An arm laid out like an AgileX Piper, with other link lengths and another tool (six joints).
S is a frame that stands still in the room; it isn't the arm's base.
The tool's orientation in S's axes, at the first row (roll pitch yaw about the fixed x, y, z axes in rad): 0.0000 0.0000 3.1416
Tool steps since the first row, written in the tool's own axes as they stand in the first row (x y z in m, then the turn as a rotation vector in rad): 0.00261 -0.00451 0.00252 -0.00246 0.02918 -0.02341; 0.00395 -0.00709 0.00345 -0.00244 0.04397 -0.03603; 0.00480 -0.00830 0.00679 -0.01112 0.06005 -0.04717; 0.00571 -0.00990 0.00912 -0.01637 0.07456 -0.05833; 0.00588 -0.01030 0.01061 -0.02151 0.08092 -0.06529; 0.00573 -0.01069 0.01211 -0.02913 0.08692 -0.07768; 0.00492 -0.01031 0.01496 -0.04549 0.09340 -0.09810; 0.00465 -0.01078 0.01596 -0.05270 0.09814 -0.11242; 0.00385 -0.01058 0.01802 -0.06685 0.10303 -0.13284; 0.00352 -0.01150 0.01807 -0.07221 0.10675 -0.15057; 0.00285 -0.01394 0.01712 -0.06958 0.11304 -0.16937; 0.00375 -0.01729 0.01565 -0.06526 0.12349 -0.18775; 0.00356 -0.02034 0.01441 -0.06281 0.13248 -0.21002
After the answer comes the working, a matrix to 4 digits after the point.
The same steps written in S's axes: -0.00261 0.00451 0.00252 0.00246 -0.02918 -0.02341; -0.00395 0.00709 0.00345 0.00244 -0.04397 -0.03603; -0.00480 0.00830 0.00679 0.01112 -0.06005 -0.04717; -0.00571 0.00990 0.00912 0.01637 -0.07456 -0.05833; -0.00588 0.01030 0.01061 0.02151 -0.08092 -0.06529; -0.00573 0.01069 0.01211 0.02913 -0.08692 -0.07768; -0.00492 0.01031 0.01496 0.04549 -0.09340 -0.09810; -0.00465 0.01078 0.01596 0.05270 -0.09814 -0.11242; -0.00385 0.01058 0.01802 0.06685 -0.10303 -0.13284; -0.00352 0.01150 0.01807 0.07221 -0.10675 -0.15057; -0.00285 0.01394 0.01712 0.06958 -0.11304 -0.16937; -0.00375 0.01729 0.01565 0.06526 -0.12349 -0.18775; -0.00356 0.02034 0.01441 0.06281 -0.13248 -0.21002
The tool's axes in the first row as the columns of a matrix, in S's axes (rounded; the answer above uses it unrounded):
-1.0000 0.0000 0.0000
0.0000 -1.0000 0.0000
0.0000 0.0000 1.0000

